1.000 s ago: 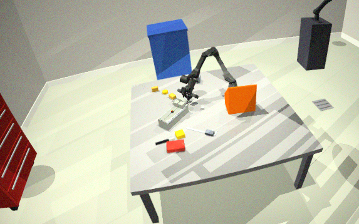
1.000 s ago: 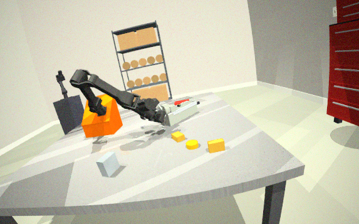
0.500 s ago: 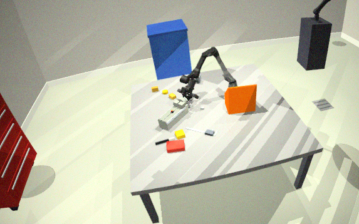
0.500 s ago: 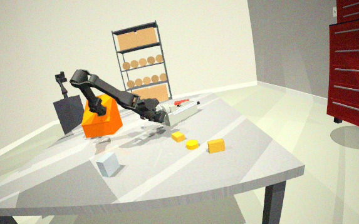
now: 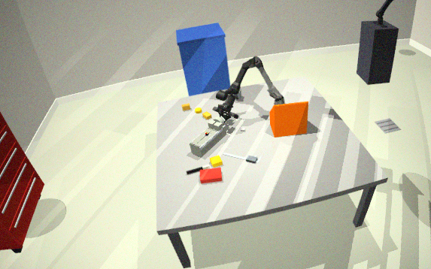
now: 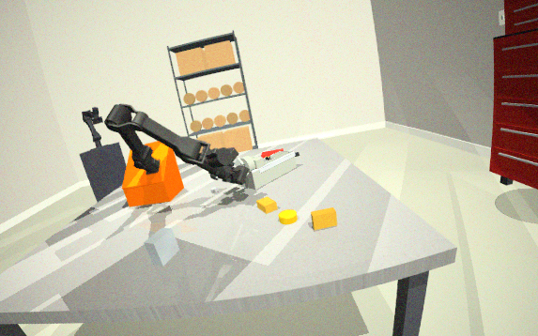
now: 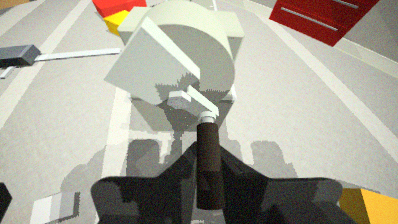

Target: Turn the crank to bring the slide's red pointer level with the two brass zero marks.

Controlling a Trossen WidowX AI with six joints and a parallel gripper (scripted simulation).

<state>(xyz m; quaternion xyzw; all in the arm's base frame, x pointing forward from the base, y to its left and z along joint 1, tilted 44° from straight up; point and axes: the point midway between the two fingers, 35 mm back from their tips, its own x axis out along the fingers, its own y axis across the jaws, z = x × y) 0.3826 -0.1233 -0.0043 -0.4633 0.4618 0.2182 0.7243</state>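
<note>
My gripper tip is 3 cm below the dark brown crank handle, 1 cm to the left of it and 1 cm past it. From my gripper tip the other things lie so: yellow block: 34 cm to the left, 5 cm ahead, 3 cm below; grey cube: 39 cm to the right, 16 cm behind, 1 cm below; red pointer: 14 cm to the left, 10 cm ahead, 4 cm above.
</note>
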